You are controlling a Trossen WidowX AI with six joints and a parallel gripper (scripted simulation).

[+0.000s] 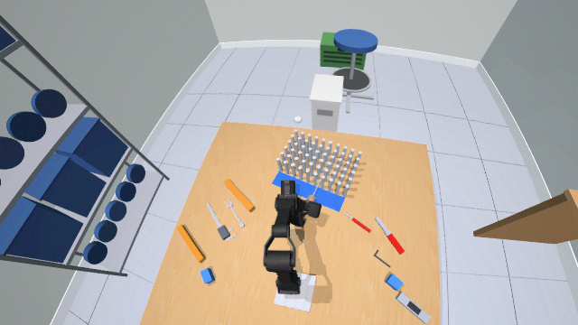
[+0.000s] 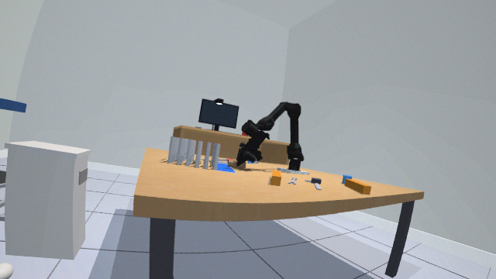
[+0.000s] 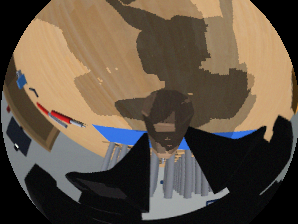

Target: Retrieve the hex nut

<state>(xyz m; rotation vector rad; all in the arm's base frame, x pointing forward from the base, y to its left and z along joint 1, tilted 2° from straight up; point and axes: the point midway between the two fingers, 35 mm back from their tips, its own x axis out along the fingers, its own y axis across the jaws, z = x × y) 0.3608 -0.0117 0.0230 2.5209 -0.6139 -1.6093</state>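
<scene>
Right now the blue taped strip is 8 cm ahead of my gripper tip, 2 cm below it and 1 cm to the left of it. The rest, counted from my gripper tip: red screwdriver: 21 cm to the right, 4 cm behind, 1 cm below; then brown-handled hook tool: 10 cm ahead, 3 cm to the right; then small wrench: 35 cm to the left, 9 cm behind, 2 cm below.
</scene>
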